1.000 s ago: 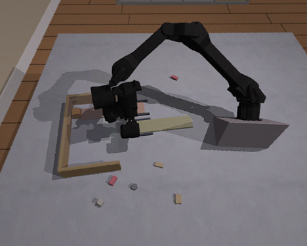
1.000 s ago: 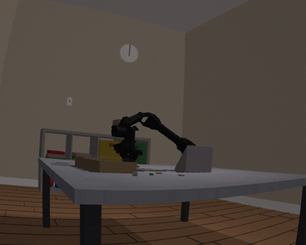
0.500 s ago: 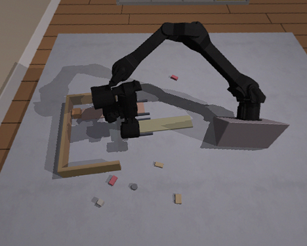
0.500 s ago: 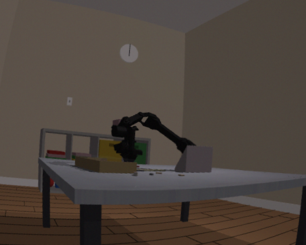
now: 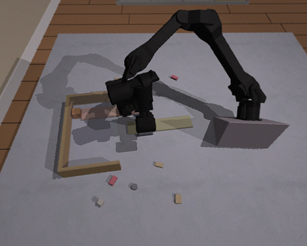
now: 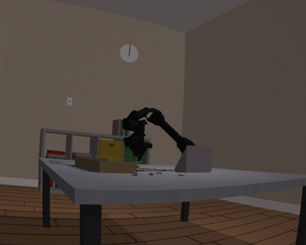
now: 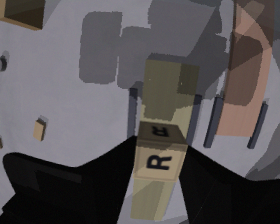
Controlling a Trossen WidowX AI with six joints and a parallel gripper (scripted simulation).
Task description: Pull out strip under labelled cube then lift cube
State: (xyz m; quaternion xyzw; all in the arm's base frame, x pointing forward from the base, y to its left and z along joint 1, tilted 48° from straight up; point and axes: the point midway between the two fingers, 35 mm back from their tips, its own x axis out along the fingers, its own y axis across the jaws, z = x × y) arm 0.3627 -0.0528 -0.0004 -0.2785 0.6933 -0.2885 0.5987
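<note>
My gripper tip is now 6 cm past the olive strip, 2 cm to the left of it and 5 cm above it. Round my gripper tip: pale block 15 cm ahead, 26 cm to the left, 4 cm below; then labelled cube 1 cm above.
</note>
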